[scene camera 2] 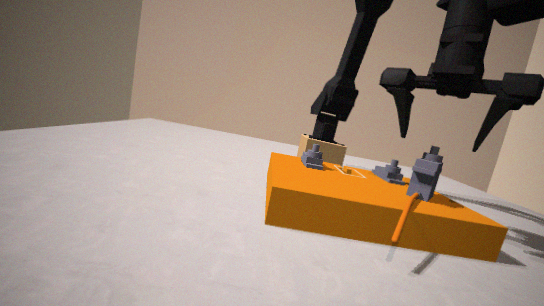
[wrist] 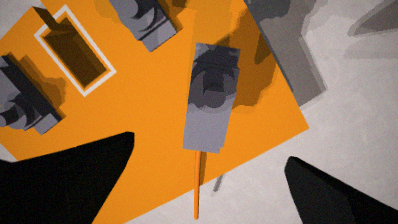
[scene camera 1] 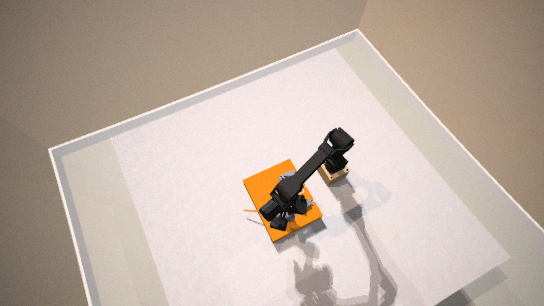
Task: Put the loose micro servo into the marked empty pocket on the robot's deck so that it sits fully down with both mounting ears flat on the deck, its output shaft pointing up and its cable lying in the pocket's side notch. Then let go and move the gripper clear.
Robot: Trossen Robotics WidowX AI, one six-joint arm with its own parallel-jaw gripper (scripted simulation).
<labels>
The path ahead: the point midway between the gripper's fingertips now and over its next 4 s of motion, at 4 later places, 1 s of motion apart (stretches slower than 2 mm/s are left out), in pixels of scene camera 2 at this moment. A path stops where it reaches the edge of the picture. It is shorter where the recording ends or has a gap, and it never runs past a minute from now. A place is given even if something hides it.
My gripper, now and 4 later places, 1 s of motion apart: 436,144; 426,167; 397,141; 372,136; 354,136
</labels>
